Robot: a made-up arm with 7 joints. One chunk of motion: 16 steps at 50 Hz.
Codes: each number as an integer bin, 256 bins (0 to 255) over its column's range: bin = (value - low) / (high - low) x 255, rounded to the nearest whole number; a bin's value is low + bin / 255 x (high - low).
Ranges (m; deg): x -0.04..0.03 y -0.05..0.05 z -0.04..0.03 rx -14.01..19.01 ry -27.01..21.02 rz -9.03..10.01
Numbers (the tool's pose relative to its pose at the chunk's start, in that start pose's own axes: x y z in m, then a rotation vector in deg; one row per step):
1: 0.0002 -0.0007 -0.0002 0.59 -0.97 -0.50
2: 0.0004 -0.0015 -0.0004 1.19 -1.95 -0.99
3: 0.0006 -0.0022 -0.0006 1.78 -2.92 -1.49
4: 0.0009 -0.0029 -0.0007 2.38 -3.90 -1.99
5: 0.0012 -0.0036 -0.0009 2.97 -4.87 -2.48
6: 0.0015 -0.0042 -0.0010 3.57 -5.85 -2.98
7: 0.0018 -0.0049 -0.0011 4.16 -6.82 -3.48
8: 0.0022 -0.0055 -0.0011 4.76 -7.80 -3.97
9: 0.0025 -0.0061 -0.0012 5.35 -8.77 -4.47
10: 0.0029 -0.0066 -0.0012 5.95 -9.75 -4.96
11: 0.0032 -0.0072 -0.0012 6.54 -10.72 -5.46
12: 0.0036 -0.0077 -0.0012 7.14 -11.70 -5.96
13: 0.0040 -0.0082 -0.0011 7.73 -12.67 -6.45
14: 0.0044 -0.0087 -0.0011 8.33 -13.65 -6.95
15: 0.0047 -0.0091 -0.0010 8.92 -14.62 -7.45
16: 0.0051 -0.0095 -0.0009 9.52 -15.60 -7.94
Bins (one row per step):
1: 146 126 145 113 138 114
2: 147 124 144 117 133 108
3: 148 122 144 122 128 101
4: 149 120 143 127 123 94
5: 150 118 142 131 118 88
6: 151 117 142 136 112 81
7: 152 115 142 140 107 74
8: 154 113 142 145 102 68
9: 155 112 141 150 97 61
10: 156 111 141 154 92 55
11: 157 109 141 159 86 48
12: 159 108 141 163 81 41
13: 160 107 142 168 76 35
14: 162 105 142 173 71 28
15: 163 104 142 177 66 21
16: 164 103 142 182 61 15

